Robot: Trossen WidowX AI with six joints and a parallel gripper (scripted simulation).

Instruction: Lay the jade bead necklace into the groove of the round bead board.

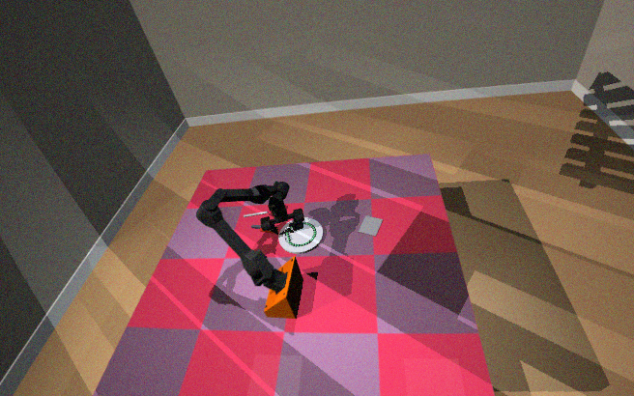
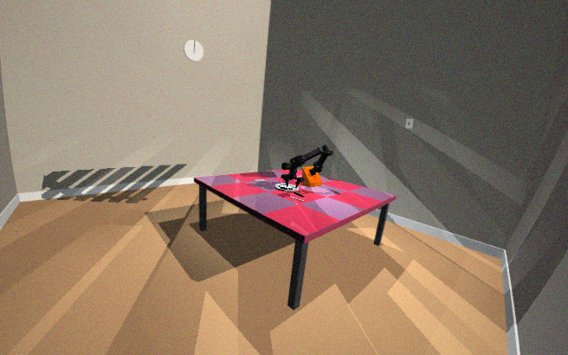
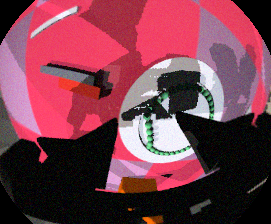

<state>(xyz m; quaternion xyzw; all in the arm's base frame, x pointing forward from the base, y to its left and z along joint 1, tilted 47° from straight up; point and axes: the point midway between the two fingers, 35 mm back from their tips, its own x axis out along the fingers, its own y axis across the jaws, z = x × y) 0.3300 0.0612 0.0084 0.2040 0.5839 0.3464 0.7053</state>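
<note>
My gripper tip is now 10 mm past the round white bead board, 60 mm to the left of it and 10 mm above it. The rest, counted from my gripper tip: red-handled tool: 40 mm ahead, 110 mm to the left, 10 mm below; then flat grey pad: 20 mm ahead, 370 mm to the right, 20 mm below; then thin white rod: 140 mm ahead, 180 mm to the left, 20 mm below.
</note>
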